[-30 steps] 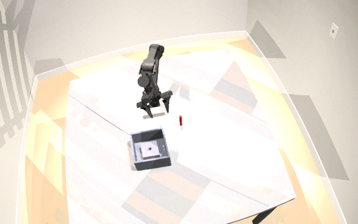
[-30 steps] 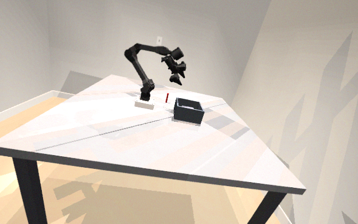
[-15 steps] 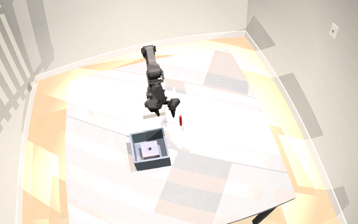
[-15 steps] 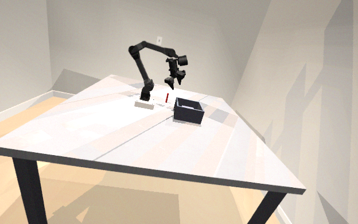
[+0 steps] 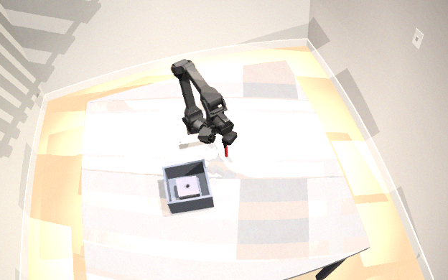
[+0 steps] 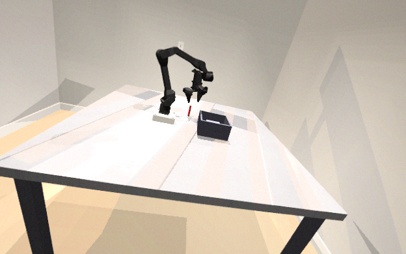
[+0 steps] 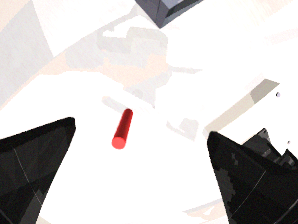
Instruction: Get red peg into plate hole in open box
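Now: gripper tip 10 mm past the red peg, 40 mm to the right of it and 80 mm above it. Round my gripper tip: grey box: 140 mm ahead, 160 mm to the right, 90 mm below; then white plate: 140 mm ahead, 160 mm to the right, 80 mm below.
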